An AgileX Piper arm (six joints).
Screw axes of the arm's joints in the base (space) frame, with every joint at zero. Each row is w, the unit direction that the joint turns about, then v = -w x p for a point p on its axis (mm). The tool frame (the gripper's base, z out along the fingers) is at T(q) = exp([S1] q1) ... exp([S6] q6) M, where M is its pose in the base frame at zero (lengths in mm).
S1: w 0 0 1 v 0 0 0
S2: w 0 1 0 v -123 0 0
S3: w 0 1 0 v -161.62 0 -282.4
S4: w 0.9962 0 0.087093 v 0 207.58 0
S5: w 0 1 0 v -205.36 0 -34.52
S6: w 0.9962 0 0.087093 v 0 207.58 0
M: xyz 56.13 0 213.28 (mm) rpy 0 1.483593 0 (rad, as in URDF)
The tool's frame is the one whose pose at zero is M.
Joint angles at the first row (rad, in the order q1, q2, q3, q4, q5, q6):
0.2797 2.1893 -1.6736 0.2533 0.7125 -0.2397
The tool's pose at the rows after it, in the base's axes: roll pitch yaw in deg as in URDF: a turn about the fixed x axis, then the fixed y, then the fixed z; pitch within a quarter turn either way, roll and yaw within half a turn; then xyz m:
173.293 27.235 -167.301 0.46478 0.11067 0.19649
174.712 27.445 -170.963 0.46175 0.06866 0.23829
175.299 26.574 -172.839 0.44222 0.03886 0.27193
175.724 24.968 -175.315 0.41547 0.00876 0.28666
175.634 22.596 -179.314 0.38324 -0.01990 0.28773
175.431 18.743 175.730 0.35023 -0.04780 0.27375
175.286 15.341 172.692 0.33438 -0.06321 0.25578
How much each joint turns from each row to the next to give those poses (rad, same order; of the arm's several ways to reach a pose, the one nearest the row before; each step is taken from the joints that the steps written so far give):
-0.0691 -0.0185 -0.0925 -0.0804 0.0741 0.1070
-0.0837 -0.0738 -0.0403 -0.0364 0.1092 0.0195
-0.0615 -0.0984 0.0258 -0.0061 0.0895 -0.0127
-0.0684 -0.1045 0.0993 -0.0011 0.0351 -0.0193
-0.0750 -0.1062 0.1435 0.0000 0.0047 -0.0058
-0.0854 -0.0826 0.1588 -0.0022 -0.0090 -0.0008
-0.0515 -0.0170 0.0885 -0.0025 -0.0121 0.0000

